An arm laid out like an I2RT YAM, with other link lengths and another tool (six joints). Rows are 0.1 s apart.
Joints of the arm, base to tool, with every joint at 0 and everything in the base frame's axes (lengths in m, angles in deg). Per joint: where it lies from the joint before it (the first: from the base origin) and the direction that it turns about. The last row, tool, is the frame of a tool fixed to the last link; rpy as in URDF.
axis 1: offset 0 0 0.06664 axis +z
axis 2: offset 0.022 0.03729 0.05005 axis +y
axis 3: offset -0.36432 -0.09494 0 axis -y
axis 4: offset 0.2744 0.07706 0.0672 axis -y
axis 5: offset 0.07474 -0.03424 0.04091 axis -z
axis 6: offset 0.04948 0 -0.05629 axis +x
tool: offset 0.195 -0.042 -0.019 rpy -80.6 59.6 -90
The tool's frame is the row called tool.
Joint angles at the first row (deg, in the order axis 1, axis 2, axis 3, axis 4, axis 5, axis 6):
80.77, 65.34, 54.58, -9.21, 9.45, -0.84
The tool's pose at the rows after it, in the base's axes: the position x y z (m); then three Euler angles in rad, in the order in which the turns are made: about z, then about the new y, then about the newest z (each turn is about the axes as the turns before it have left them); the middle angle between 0 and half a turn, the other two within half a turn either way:
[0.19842 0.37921 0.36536 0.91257 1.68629 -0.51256]
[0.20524 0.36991 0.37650 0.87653 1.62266 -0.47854]
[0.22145 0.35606 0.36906 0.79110 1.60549 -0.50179]
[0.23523 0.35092 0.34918 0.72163 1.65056 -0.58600]
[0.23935 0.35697 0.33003 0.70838 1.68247 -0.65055]
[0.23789 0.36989 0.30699 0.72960 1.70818 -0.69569]
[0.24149 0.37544 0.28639 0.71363 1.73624 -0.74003]
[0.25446 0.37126 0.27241 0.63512 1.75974 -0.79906]
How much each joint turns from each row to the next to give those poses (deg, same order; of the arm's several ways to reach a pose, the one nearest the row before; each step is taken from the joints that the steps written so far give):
-0.09, -3.93, -1.51, 5.70, 10.21, 7.20
-0.02, -1.78, -2.48, 4.73, 2.19, 0.30
0.06, -0.10, -2.56, 3.01, 5.08, -1.09
-0.04, 2.42, -0.02, -1.62, 3.97, -1.88
-0.01, 2.45, -0.75, 0.37, 0.75, -1.80
0.01, 2.54, -1.91, 2.53, -1.20, -1.64
0.04, 2.69, -1.04, 1.31, 0.82, -0.83
-0.04, 3.15, 0.60, -0.57, 4.17, -0.18

